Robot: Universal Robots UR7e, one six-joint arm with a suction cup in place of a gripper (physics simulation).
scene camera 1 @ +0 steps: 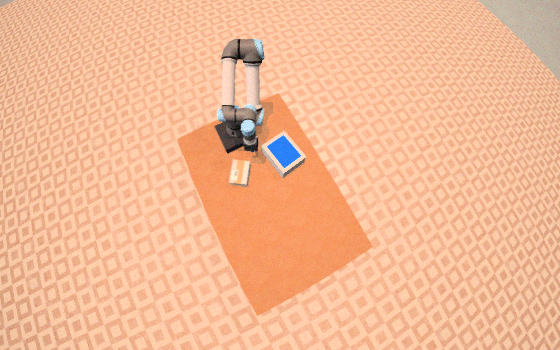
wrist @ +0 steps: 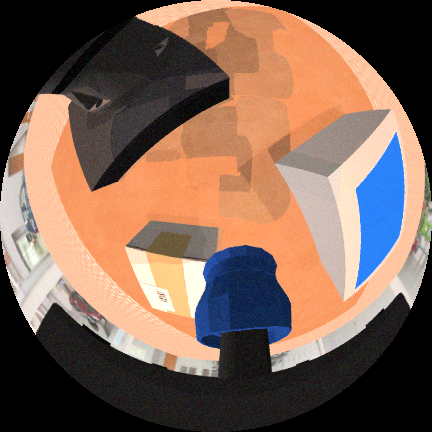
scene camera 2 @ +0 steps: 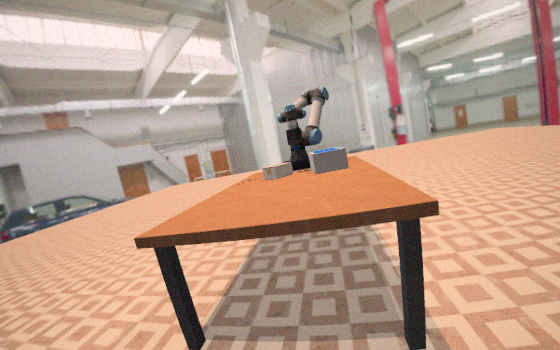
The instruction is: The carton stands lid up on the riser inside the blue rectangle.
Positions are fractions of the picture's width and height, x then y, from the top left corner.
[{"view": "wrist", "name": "my suction cup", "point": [0.56, 0.67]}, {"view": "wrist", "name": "carton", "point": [0.39, 0.60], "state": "on the table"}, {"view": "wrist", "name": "riser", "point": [0.81, 0.42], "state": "on the table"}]
